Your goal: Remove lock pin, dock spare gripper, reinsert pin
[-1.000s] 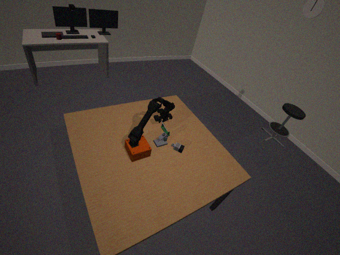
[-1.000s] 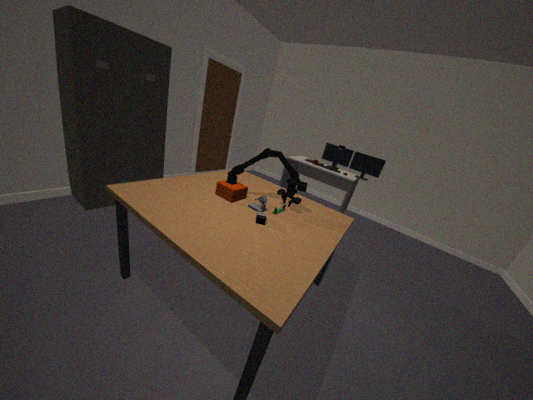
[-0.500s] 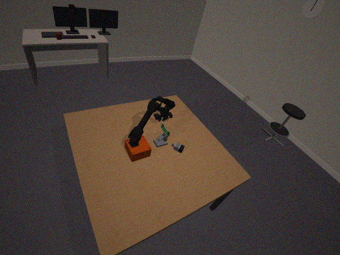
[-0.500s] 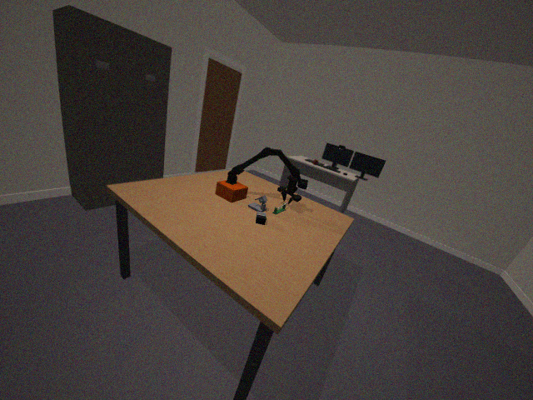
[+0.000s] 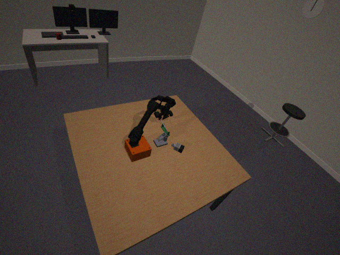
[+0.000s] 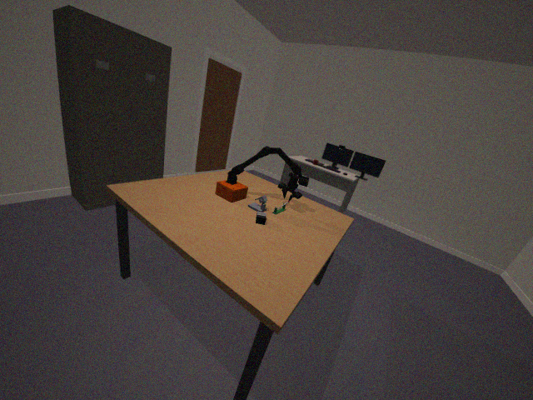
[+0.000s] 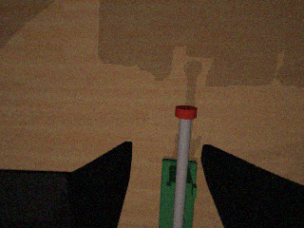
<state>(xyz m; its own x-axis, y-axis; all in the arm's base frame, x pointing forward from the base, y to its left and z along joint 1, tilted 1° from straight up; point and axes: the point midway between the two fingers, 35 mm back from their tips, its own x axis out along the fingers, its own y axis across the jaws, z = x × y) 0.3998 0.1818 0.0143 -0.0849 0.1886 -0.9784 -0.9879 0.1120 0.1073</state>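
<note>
Right now the green holder is 100 mm to the right of my gripper tip and 50 mm below it. From my gripper tip the other things lie so: spare gripper: 330 mm to the right, 50 mm below, 30 mm behind; then grey mount: 210 mm to the right, 110 mm behind, 10 mm below.
</note>
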